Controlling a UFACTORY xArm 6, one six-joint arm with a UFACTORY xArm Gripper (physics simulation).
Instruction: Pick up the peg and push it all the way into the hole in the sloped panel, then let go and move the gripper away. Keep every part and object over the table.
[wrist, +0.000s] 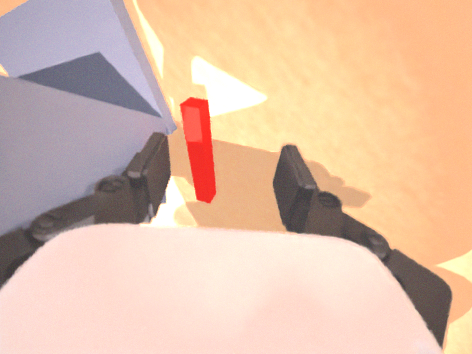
Labels:
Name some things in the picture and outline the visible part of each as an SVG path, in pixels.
My gripper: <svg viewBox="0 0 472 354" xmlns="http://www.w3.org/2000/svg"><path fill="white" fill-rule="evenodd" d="M0 236L0 354L443 354L453 299L453 292L449 284L439 275L396 248L391 249L389 242L382 234L343 212L342 202L337 196L330 192L320 191L296 145L286 144L286 146L282 147L273 178L273 189L282 225L286 227L287 232L296 232L297 234L139 225L141 223L150 224L152 218L156 218L171 178L168 136L164 133L153 132L141 152L135 154L121 176L105 177L95 184L94 194L39 215L31 222L29 228L25 230L21 227Z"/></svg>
A red peg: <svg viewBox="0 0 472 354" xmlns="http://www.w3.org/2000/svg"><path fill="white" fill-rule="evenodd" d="M190 97L180 105L195 193L197 200L211 203L216 194L209 102L208 100Z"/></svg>

